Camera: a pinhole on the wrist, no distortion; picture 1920 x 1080 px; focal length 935.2 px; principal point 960.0 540.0 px. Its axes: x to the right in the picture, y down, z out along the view. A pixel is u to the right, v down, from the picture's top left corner.
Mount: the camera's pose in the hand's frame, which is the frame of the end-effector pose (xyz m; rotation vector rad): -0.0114 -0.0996 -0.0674 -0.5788 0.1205 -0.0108
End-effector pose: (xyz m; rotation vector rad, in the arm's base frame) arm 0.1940 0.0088 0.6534 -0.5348 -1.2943 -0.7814
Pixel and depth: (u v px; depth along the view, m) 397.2 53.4 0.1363
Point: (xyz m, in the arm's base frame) 0.0660 0.0418 0.5940
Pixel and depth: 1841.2 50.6 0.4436
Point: -0.0659 0.1494 1.1784
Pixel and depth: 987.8 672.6 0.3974
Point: 0.1757 0.2745 0.7585
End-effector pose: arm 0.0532 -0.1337 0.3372 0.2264 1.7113 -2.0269
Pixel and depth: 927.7 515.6 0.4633
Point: 0.1515 -0.4694 0.2662
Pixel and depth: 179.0 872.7 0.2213
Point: 0.2621 -0.1918 0.3440
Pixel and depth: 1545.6 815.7 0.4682
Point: -0.0815 -0.4491 0.0144
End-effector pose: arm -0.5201 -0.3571 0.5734 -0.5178 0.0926 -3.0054
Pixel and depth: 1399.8 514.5 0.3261
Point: -0.6188 -0.4469 0.8078
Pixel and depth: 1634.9 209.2 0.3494
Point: -0.6990 -0.3732 0.9155
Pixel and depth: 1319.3 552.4 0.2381
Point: -0.5785 -0.4016 0.7181
